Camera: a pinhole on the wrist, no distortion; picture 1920 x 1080 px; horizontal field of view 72.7 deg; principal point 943.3 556.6 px. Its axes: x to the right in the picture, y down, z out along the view. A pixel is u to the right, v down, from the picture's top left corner.
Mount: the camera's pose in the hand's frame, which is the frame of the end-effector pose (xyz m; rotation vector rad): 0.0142 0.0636 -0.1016 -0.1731 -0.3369 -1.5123
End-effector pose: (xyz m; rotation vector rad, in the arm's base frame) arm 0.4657 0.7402 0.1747 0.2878 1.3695 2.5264
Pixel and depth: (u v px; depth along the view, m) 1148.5 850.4 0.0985
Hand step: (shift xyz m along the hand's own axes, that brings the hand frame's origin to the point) 0.0258 0.0816 -0.0017
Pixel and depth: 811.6 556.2 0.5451
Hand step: -0.0471 0.2891 0.3939
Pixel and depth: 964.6 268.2 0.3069
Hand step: -0.0868 0.1526 0.1825
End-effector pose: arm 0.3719 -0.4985 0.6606 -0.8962 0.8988 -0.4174
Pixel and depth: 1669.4 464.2 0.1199
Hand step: -0.0058 0.0381 0.0320
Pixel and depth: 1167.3 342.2 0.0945
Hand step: -0.0112 0.0774 -0.0089
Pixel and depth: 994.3 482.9 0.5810
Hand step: -0.0816 0.2251 0.4497
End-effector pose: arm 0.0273 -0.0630 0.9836 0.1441 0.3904 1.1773
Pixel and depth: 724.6 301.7 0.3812
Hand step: -0.1031 0.2410 0.2296
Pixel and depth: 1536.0 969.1 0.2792
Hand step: 0.0744 0.0375 0.2107
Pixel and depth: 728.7 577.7 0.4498
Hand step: -0.0297 0.2772 0.2988
